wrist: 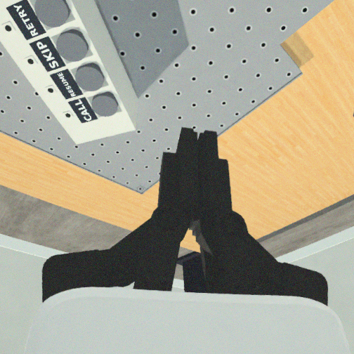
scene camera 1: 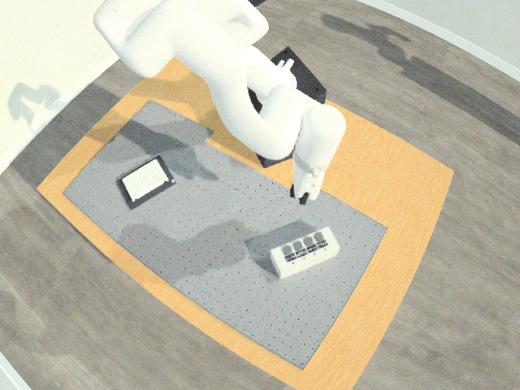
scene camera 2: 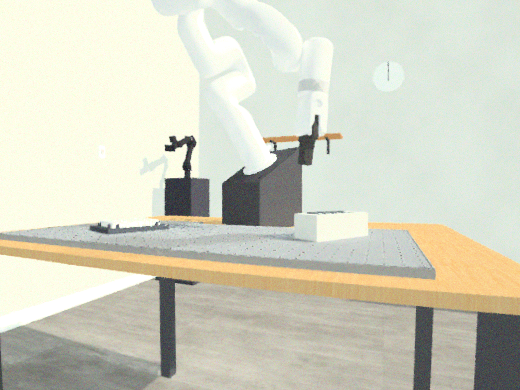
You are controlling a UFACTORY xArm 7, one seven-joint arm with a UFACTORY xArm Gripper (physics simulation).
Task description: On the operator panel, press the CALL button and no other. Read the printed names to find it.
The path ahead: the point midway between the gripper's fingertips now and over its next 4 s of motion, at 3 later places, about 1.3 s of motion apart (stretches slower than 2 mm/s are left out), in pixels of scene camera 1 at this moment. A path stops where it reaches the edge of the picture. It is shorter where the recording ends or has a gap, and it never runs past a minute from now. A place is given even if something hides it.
My gripper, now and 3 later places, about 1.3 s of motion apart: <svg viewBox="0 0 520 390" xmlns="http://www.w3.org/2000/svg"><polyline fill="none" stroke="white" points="296,194 305,236 317,234 317,235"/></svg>
